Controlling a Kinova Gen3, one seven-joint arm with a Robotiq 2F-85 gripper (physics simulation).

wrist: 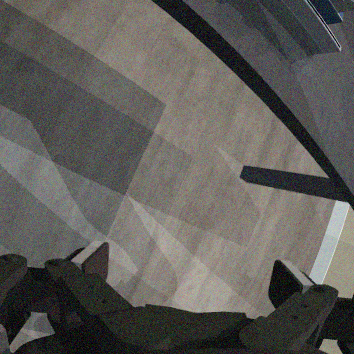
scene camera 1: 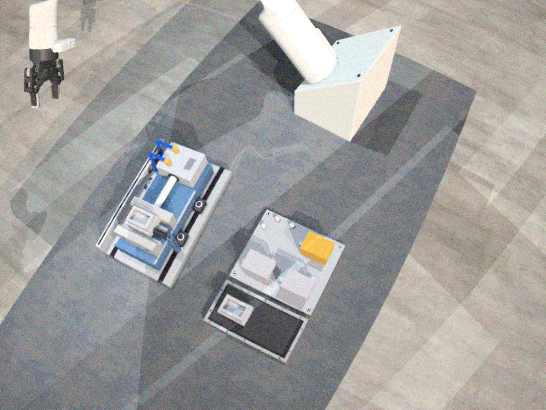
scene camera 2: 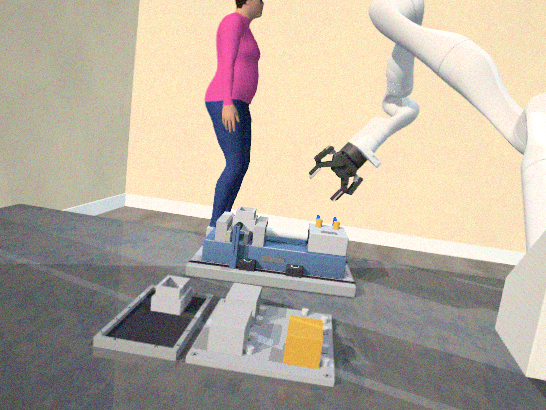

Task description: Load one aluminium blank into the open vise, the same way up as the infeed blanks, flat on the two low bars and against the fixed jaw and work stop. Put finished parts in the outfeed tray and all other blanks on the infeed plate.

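Note:
My gripper (scene camera 1: 45, 100) (scene camera 2: 323, 187) (wrist: 190, 270) is open and empty, in the air beyond the table edge, well away from the vise. The blue vise (scene camera 1: 202, 182) (scene camera 2: 300, 262) holds a pale part (scene camera 1: 140, 220) (scene camera 2: 246, 215) with a pocket in its top, between the two jaws. Whether the jaws clamp it, I cannot tell. Two grey blanks (scene camera 1: 258, 265) (scene camera 2: 231, 325) and an orange block (scene camera 1: 318, 246) (scene camera 2: 303, 341) stand on the infeed plate (scene camera 1: 257, 234) (scene camera 2: 260, 370). A pale pocketed part (scene camera 1: 235, 309) (scene camera 2: 171, 298) stands in a corner of the outfeed tray (scene camera 1: 245, 341) (scene camera 2: 135, 348).
A person in a pink top (scene camera 2: 239, 60) stands behind the vise. The vise has a grey end block (scene camera 1: 182, 164) (scene camera 2: 327, 240) with orange and blue fittings. The arm's pale pedestal (scene camera 1: 325, 107) (scene camera 2: 522, 310) stands on the table. The wrist view shows floor and the dark table edge (wrist: 260, 95).

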